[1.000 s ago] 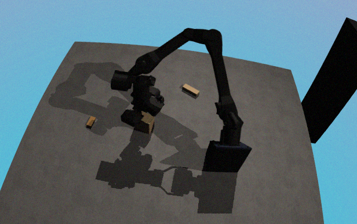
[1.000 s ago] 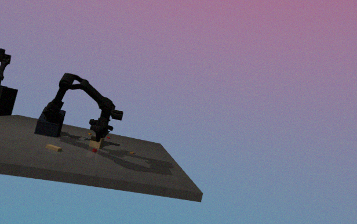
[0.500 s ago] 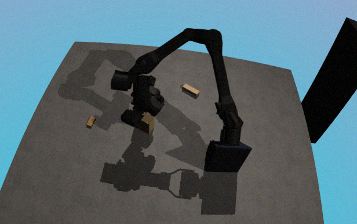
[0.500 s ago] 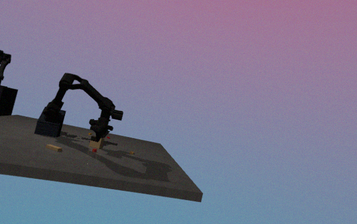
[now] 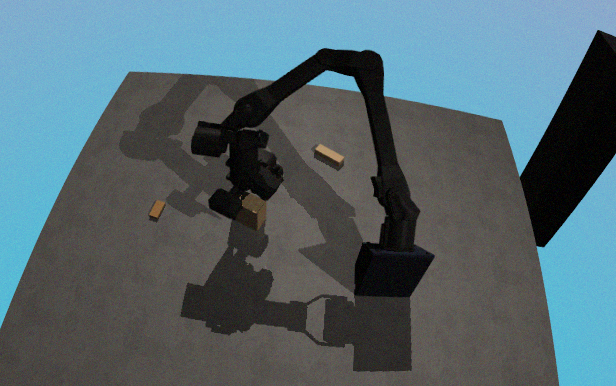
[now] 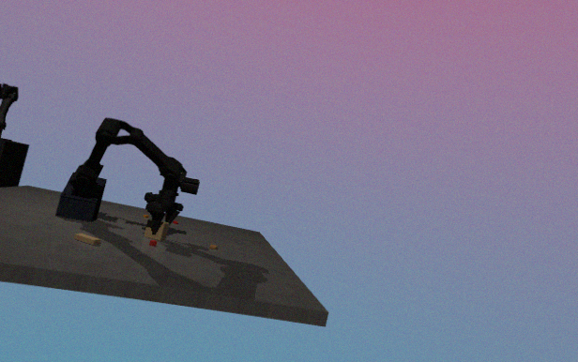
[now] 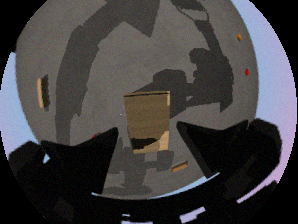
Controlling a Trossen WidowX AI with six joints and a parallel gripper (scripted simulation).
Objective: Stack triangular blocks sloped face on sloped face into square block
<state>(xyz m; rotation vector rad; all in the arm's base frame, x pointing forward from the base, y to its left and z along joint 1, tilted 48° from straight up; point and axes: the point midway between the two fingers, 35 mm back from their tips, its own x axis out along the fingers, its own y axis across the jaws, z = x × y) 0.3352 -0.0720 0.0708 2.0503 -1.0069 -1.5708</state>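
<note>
Right now the triangular block is 1 cm above my gripper tip. Round my gripper tip: long tan block (23 cm to the right, 17 cm behind, 3 cm below); then small red cube (12 cm to the right, 3 cm below).
</note>
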